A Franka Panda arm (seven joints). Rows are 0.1 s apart.
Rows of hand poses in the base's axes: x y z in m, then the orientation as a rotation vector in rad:
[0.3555, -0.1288, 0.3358, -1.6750, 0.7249, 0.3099]
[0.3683, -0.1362, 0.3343, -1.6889, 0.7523, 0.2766]
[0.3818, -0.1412, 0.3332, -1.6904, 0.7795, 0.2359]
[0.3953, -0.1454, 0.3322, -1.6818, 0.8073, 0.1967]
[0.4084, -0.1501, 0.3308, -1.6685, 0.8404, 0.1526]
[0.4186, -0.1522, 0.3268, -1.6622, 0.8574, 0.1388]
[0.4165, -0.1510, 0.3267, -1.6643, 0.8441, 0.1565]
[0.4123, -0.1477, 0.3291, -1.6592, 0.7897, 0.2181]
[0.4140, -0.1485, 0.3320, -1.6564, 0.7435, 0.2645]
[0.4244, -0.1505, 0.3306, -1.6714, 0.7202, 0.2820]
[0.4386, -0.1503, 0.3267, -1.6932, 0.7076, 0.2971]
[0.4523, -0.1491, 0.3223, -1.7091, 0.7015, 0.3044]
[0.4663, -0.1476, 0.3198, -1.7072, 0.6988, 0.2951]
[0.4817, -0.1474, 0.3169, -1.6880, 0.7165, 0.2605]
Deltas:
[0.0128, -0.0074, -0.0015, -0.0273, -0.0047, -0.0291]
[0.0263, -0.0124, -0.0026, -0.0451, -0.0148, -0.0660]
[0.0398, -0.0166, -0.0036, -0.0542, -0.0239, -0.1060]
[0.0529, -0.0213, -0.0050, -0.0624, -0.0330, -0.1532]
[0.0631, -0.0234, -0.0090, -0.0653, -0.0318, -0.1726]
[0.0610, -0.0222, -0.0091, -0.0589, -0.0285, -0.1548]
[0.0568, -0.0189, -0.0067, -0.0237, -0.0220, -0.0925]
[0.0585, -0.0197, -0.0038, 0.0024, -0.0197, -0.0416]
[0.0689, -0.0217, -0.0052, -0.0010, -0.0213, -0.0133]
[0.0831, -0.0215, -0.0091, -0.0143, -0.0176, 0.0097]
[0.0968, -0.0203, -0.0135, -0.0257, -0.0155, 0.0226]
[0.1108, -0.0188, -0.0160, -0.0250, -0.0232, 0.0186]
[0.1262, -0.0186, -0.0189, -0.0195, -0.0365, -0.0168]

